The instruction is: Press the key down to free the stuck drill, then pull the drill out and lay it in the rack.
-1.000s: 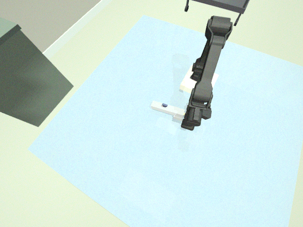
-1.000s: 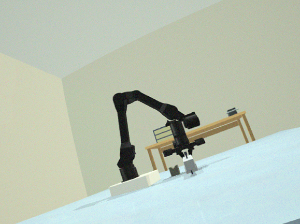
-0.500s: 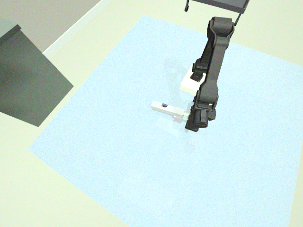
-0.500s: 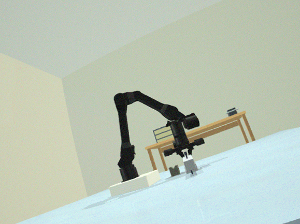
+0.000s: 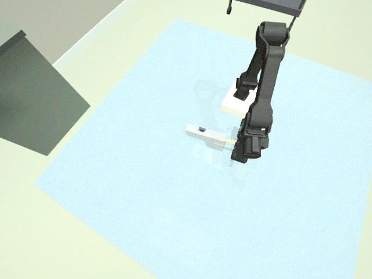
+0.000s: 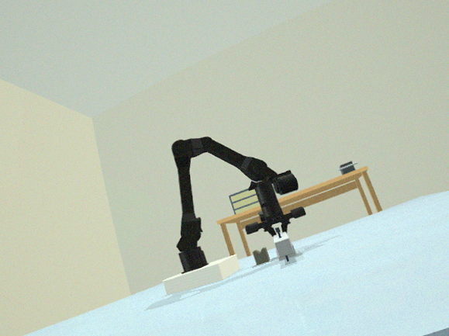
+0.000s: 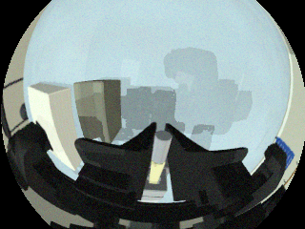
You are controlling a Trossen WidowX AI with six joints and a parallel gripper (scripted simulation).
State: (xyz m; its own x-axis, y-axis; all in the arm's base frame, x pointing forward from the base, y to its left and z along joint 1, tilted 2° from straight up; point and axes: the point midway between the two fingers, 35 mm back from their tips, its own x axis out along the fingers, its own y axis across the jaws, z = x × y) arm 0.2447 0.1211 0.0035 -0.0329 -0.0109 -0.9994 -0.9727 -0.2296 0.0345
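Right now my gripper tip is 5 cm to the left of the pale drill, 3 cm below it and 1 cm short of it. From my gripper tip the other things lie so: small grey-brown rack (8 cm behind); then small dark key (17 cm to the right, 4 cm ahead, 3 cm above).
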